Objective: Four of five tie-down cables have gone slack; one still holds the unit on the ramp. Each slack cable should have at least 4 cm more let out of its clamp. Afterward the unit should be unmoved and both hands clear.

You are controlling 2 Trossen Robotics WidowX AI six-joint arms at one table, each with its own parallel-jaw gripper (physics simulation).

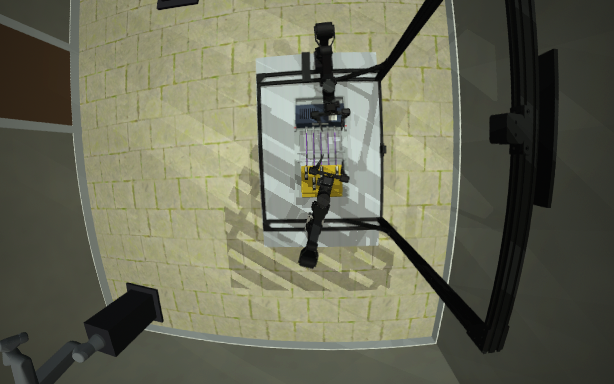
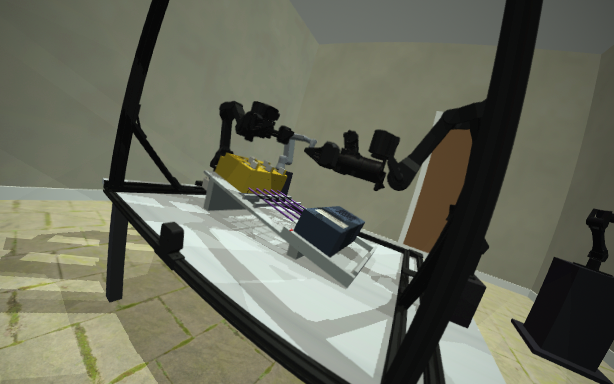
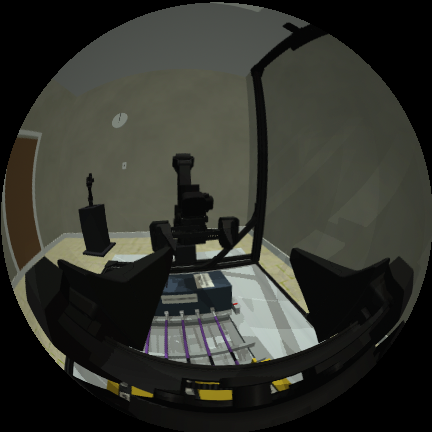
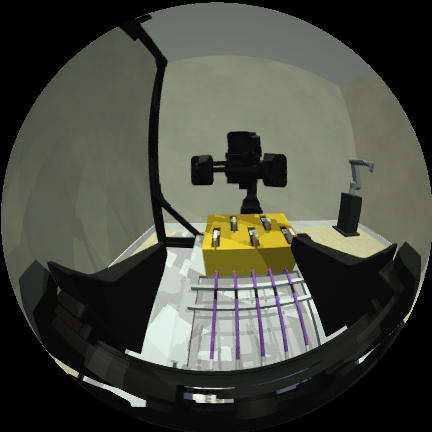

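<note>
The navy unit (image 1: 304,120) (image 2: 320,232) (image 3: 220,290) sits on the lower part of the grey ramp (image 2: 320,266). Several purple cables (image 1: 307,145) (image 3: 184,335) (image 4: 237,325) run side by side from it to the yellow block (image 1: 306,190) (image 2: 245,172) (image 4: 240,260) at the ramp's upper end. Clamps (image 4: 253,236) stand on the block's top; which cables are slack I cannot tell. My left gripper (image 1: 332,160) (image 2: 288,135) (image 4: 226,165) is open and empty above the block. My right gripper (image 1: 332,122) (image 2: 308,151) (image 3: 204,249) (image 4: 231,246) is open and empty above the unit.
Two grey crossbars (image 4: 200,288) lie across the cables' run in front of the block. A black frame (image 1: 261,150) (image 2: 215,295) surrounds the white table, with uprights at its corners. Pedestals with other arms (image 1: 120,322) (image 2: 570,310) stand away from the table.
</note>
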